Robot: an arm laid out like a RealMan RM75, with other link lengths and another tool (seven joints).
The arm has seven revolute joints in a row. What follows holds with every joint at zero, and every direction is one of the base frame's.
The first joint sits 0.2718 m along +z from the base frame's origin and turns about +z.
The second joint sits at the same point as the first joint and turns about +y.
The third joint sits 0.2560 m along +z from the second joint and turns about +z.
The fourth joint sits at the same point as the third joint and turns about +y.
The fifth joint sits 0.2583 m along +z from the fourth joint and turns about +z.
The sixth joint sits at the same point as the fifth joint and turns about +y.
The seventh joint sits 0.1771 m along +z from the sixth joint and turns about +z.
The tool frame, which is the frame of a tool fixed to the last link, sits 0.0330 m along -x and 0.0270 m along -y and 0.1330 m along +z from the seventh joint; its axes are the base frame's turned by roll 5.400, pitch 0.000 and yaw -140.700 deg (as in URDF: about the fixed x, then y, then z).
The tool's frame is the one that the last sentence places.
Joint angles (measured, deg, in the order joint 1, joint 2, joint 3, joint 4, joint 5, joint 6, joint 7), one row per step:
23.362, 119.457, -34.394, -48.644, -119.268, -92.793, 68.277
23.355, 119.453, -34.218, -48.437, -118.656, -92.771, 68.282
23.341, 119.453, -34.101, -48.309, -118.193, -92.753, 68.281
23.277, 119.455, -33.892, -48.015, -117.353, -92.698, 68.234
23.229, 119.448, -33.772, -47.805, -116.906, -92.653, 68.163
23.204, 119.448, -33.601, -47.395, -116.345, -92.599, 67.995
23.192, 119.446, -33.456, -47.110, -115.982, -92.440, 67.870
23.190, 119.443, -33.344, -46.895, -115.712, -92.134, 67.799
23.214, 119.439, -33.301, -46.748, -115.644, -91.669, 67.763
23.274, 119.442, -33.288, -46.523, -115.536, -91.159, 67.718
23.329, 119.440, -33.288, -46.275, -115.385, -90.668, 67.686
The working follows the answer.
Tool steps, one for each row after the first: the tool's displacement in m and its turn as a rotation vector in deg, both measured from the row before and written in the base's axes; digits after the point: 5 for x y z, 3 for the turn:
-0.00158, 0.00135, 0.00203, 0.429, 0.634, -0.080
-0.00118, 0.00101, 0.00159, 0.330, 0.455, -0.044
-0.00169, 0.00156, 0.00267, 0.593, 0.834, -0.123
-0.00063, 0.00072, 0.00134, 0.323, 0.445, -0.082
-0.00095, 0.00072, 0.00114, 0.360, 0.632, -0.084
-0.00009, 0.00100, 0.00098, 0.343, 0.365, -0.134
0.00060, 0.00152, 0.00096, 0.378, 0.194, -0.221
0.00149, 0.00182, 0.00036, 0.323, -0.080, -0.288
0.00123, 0.00198, 0.00004, 0.310, -0.029, -0.286
0.00109, 0.00191, 0.00005, 0.299, 0.022, -0.289

Tool pose at each row, in the base's axes (x y z in m, rotation vector in deg; rounded; the steps above come from the unrounded poses):
0.25756, 0.44346, -0.04026, -66.386, -133.680, -14.159
0.25598, 0.44481, -0.03823, -66.192, -132.926, -14.274
0.25480, 0.44581, -0.03664, -66.026, -132.383, -14.376
0.25311, 0.44737, -0.03397, -65.775, -131.371, -14.564
0.25248, 0.44810, -0.03263, -65.655, -130.821, -14.676
0.25154, 0.44882, -0.03149, -65.497, -130.092, -14.712
0.25144, 0.44983, -0.03051, -65.436, -129.577, -14.915
0.25204, 0.45135, -0.02955, -65.476, -129.153, -15.297
0.25354, 0.45317, -0.02919, -65.650, -128.952, -15.817
0.25476, 0.45516, -0.02915, -65.822, -128.712, -16.290
0.25586, 0.45707, -0.02910, -65.998, -128.428, -16.718

